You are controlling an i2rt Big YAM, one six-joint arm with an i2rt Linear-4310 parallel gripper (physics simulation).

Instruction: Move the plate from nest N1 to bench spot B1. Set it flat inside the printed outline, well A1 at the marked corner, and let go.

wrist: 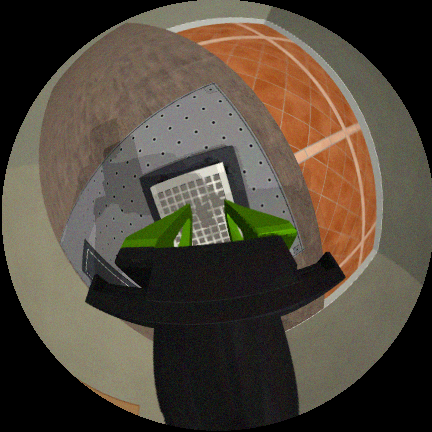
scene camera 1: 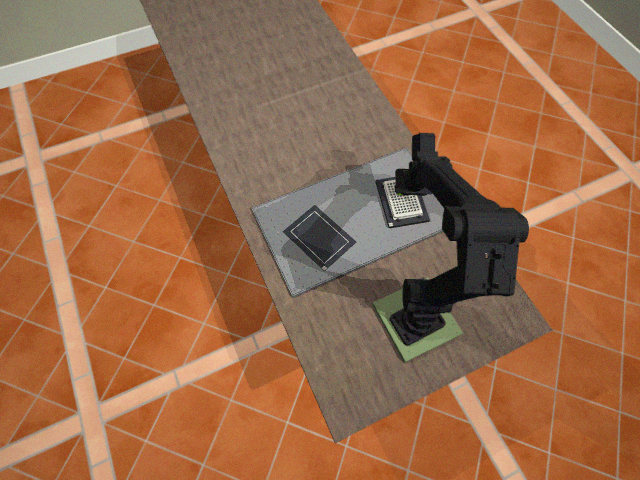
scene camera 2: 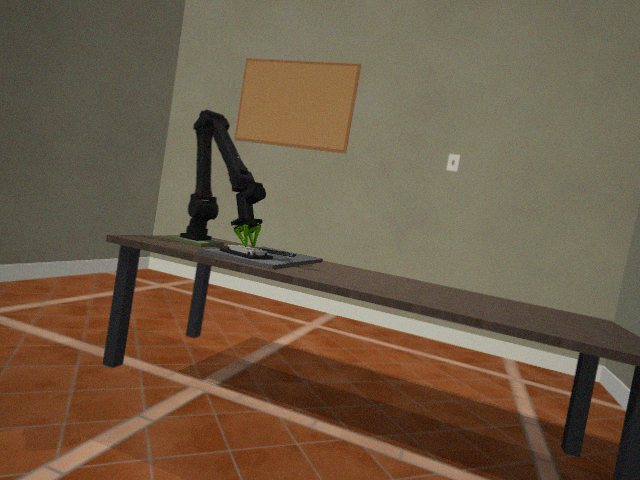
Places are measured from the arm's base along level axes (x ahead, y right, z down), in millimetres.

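Pixels of known places: gripper, between the fingertips: (wrist: pixel 207 206) (scene camera 1: pixel 406 187) (scene camera 2: pixel 249 246); arm's base, origin of its link: (scene camera 1: pixel 416 321) (scene camera 2: pixel 195 238).
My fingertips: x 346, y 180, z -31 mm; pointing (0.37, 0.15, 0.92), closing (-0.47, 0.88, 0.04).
For each thing: its top centre in the pictures, then the offset to it from my fingertips. "spot": a spot on its surface instead. Level surfaces: height alone.
- white well plate, centre of its top: (wrist: pixel 201 228) (scene camera 1: pixel 403 196) (scene camera 2: pixel 247 248) dz +9, dx -18, dy -21 mm
- Bench spot B1, a spot on its surface: (wrist: pixel 96 264) spot: dz +33, dx +30, dy -275 mm
- pale mark, centre of its top: (scene camera 1: pixel 324 268) dz +33, dx -104, dy -322 mm
- brown table, height of its surface: dz +48 mm
The white well plate (scene camera 1: pixel 408 207) (wrist: pixel 215 181) lies flat in the dark nest N1 (scene camera 1: pixel 383 202) (wrist: pixel 239 175). My gripper (scene camera 1: pixel 399 193) (scene camera 2: pixel 249 245) (wrist: pixel 207 206) points down over the plate. Its green fingers are partly closed, with a gap between the tips and no thing in it. In the wrist view both tips appear over the plate's wells, inside its long edges. Scene camera 2 shows them at or just above the plate's top; contact cannot be told. Bench spot B1 (scene camera 1: pixel 318 238) (wrist: pixel 96 264) is a dark pad with a white outline and a pale mark (scene camera 1: pixel 324 267) at one corner.
Both the nest and spot B1 are on a grey perforated board (scene camera 1: pixel 273 217) (wrist: pixel 175 117) on the brown table (scene camera 1: pixel 248 129) (scene camera 2: pixel 413 294). The arm stands on a green base plate (scene camera 1: pixel 410 353) near the table's end. A corkboard (scene camera 2: pixel 298 105) hangs on the wall.
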